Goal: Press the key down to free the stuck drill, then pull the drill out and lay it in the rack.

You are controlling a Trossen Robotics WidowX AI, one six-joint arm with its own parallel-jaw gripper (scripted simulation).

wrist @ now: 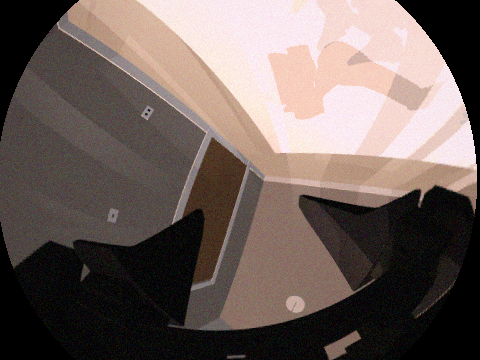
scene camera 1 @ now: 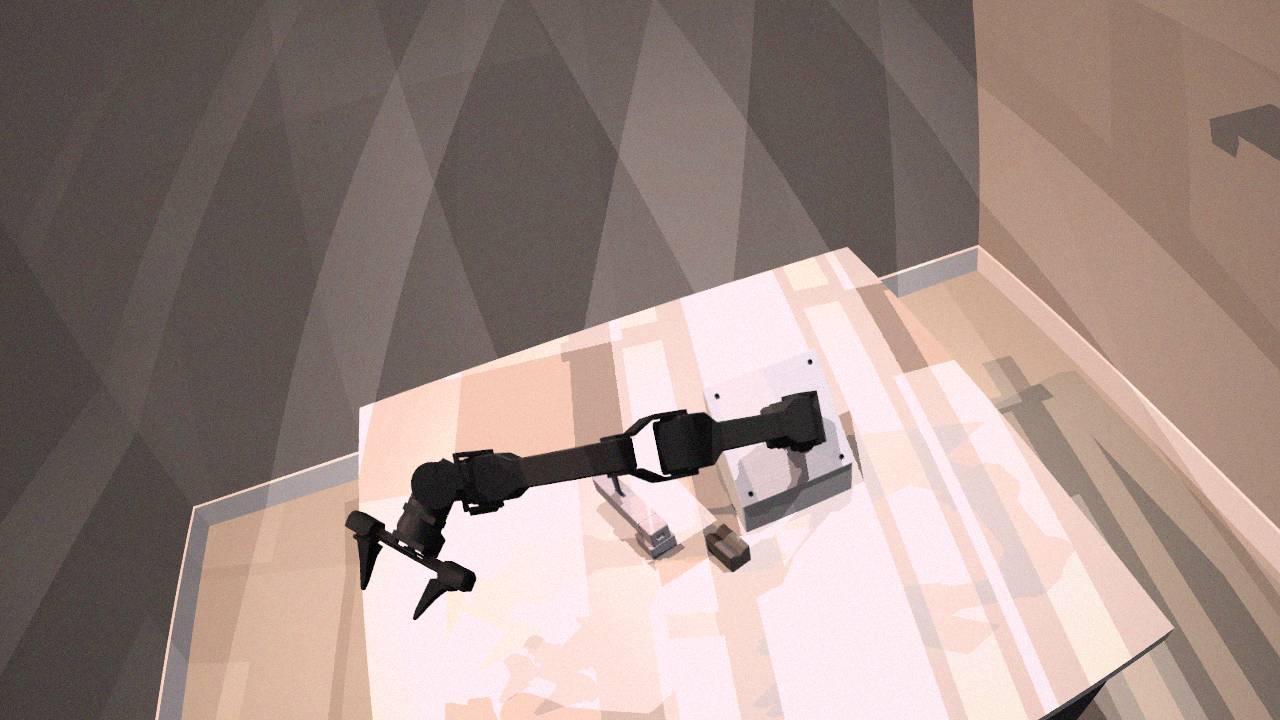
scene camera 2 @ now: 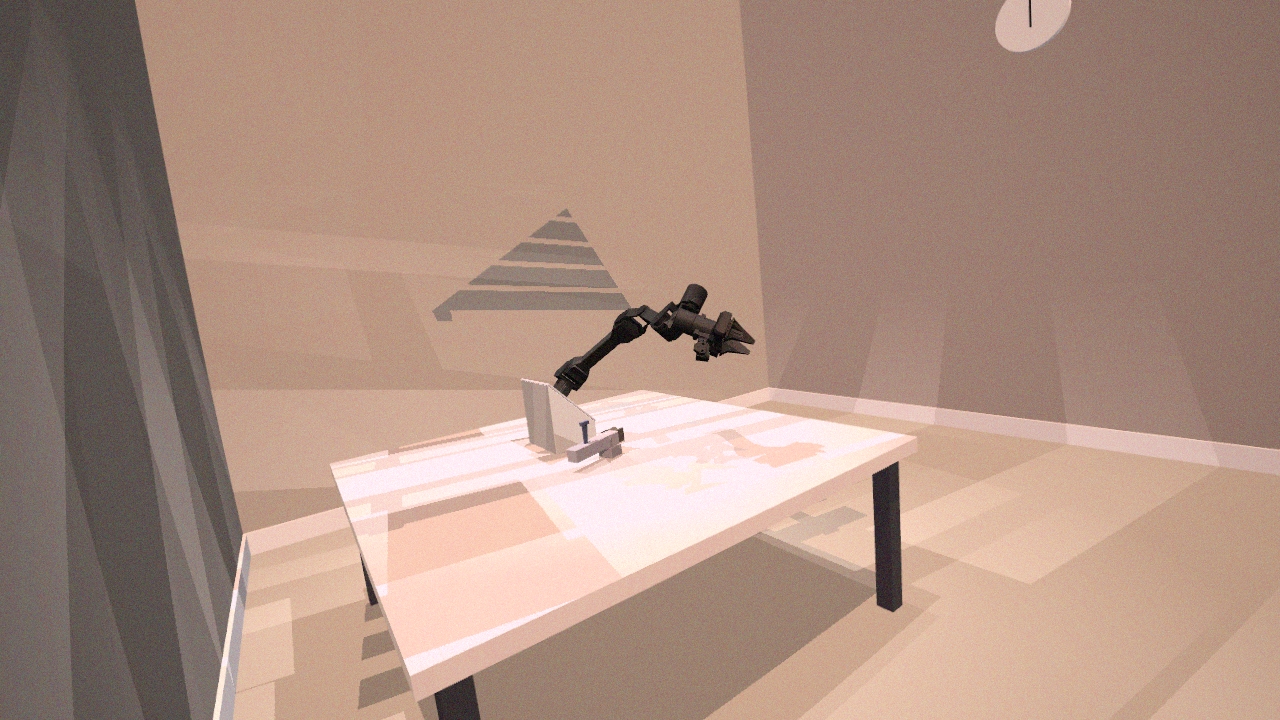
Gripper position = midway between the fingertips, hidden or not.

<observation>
My gripper (scene camera 1: 388,604) is open and holds nothing. Also in view: a grey sleeve fixture (scene camera 2: 607,444).
My gripper shows as well in the wrist view (wrist: 252,207) and in scene camera 2 (scene camera 2: 752,347).
</observation>
